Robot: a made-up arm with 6 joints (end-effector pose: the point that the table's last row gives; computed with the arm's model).
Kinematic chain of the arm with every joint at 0, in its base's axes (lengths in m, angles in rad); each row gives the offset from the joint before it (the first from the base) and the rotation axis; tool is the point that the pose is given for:
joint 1: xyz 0 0 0.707 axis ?
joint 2: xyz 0.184 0 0 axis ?
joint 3: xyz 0 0 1.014 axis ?
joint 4: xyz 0 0 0.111 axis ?
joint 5: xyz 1.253 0 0 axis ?
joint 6: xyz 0.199 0 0 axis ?
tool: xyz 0 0 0
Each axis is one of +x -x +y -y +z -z.
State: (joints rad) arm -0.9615 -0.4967 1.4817 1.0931 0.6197 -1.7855
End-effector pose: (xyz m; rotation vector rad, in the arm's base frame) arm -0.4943 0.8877 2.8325 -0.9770 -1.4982 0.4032
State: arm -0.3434 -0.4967 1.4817 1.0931 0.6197 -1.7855
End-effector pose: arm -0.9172 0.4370 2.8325 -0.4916 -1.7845 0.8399
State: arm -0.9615 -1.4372 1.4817 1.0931 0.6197 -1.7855
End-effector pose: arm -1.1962 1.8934 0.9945 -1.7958 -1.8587 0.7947
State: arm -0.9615 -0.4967 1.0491 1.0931 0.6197 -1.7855
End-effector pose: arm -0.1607 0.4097 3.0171 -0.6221 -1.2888 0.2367
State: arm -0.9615 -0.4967 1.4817 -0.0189 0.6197 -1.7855
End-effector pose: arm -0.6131 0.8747 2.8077 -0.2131 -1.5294 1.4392
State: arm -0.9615 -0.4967 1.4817 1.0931 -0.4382 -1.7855
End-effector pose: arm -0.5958 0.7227 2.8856 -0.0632 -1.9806 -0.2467
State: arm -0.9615 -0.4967 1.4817 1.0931 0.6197 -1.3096
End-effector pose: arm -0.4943 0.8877 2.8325 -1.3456 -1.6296 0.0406
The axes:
joint 1: +z
joint 2: +y
joint 3: -y
joint 4: -x
joint 5: -y
joint 6: -x

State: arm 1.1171 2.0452 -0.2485 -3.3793 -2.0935 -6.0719
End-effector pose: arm 0.2695 0.4601 -0.8056 2.4324 1.2395 -0.0018
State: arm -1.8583 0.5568 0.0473 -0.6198 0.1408 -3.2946
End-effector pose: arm -0.5971 -1.9622 0.9773 -1.1844 2.0638 -0.4884
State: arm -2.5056 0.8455 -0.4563 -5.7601 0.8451 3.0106
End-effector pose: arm -1.1965 -0.9759 0.1082 -1.3901 2.3260 0.3666
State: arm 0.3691 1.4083 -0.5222 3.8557 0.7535 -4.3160
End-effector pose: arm 0.6851 0.1694 -0.4405 -0.7132 2.1033 -0.7002
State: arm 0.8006 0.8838 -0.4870 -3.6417 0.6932 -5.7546
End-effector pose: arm 0.8243 0.9373 -0.0281 1.2204 0.9275 -2.1869
